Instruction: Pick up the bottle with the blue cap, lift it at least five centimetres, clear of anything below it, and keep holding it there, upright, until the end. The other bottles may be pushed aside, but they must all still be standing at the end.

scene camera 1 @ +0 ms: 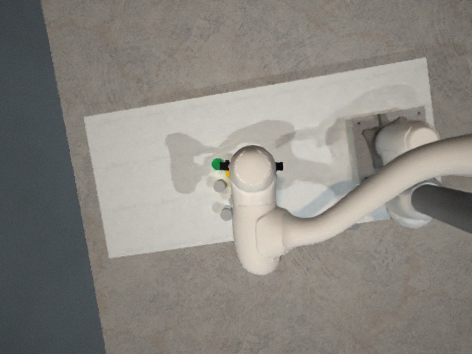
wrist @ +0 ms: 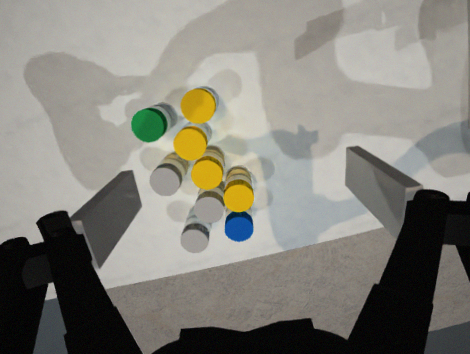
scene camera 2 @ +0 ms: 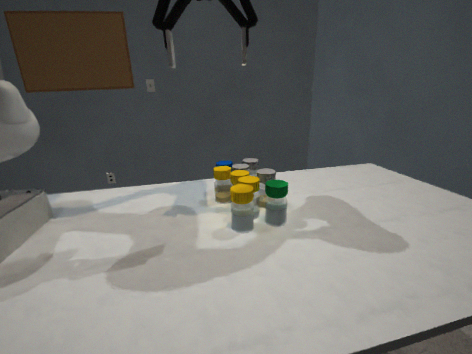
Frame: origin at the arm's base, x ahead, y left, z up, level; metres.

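Where they show: gripper, fingertip midpoint: (wrist: 240,177) (scene camera 2: 208,65).
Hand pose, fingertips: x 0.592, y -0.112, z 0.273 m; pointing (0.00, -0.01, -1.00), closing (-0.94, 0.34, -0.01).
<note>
After its pixels a point has its place.
The bottle with the blue cap (scene camera 2: 224,163) @(x 0.679, y 0.066, z 0.007 m) (wrist: 239,226) @(x 0.678, y 0.070, z 0.007 m) stands at the edge of a group of bottles, mostly hidden behind a yellow-capped bottle (scene camera 2: 222,184) @(x 0.644, y -0.007, z -0.035 m) (wrist: 238,198) @(x 0.654, y 0.017, z 0.007 m) in scene camera 2. In scene camera 1 the arm hides it. Grey-capped bottles (wrist: 195,238) @(x 0.765, y 0.057, z 0.007 m) (scene camera 1: 226,213) @(x 0.767, y 0.057, z 0.007 m) stand beside it, with more yellow-capped bottles (scene camera 2: 242,207) @(x 0.632, y -0.178, z -0.031 m) (wrist: 198,106) @(x 0.640, y -0.155, z 0.007 m) and a green-capped bottle (scene camera 1: 217,163) @(x 0.729, y -0.168, z 0.007 m) (scene camera 2: 276,202) @(x 0.718, y -0.187, z -0.032 m) (wrist: 149,124) @(x 0.726, y -0.166, z 0.007 m) at the far side of the group. All the bottles that show are upright. My gripper (scene camera 2: 208,65) @(x 0.592, y -0.112, z 0.273 m) (wrist: 240,177) @(x 0.592, y -0.112, z 0.273 m) is open and empty, high above the table and the group.
The white table top (scene camera 1: 145,220) @(x 1.174, y -0.027, z -0.098 m) (scene camera 2: 210,315) @(x 0.496, y -0.359, z -0.098 m) (wrist: 30,150) @(x 1.034, y -0.240, z -0.098 m) carries the bottles. Its edge runs close past the blue and grey caps in the wrist view. The arm's base plate (scene camera 1: 363,150) @(x 0.107, y -0.006, z -0.007 m) is at the right in scene camera 1. Arm shadows lie across the table.
</note>
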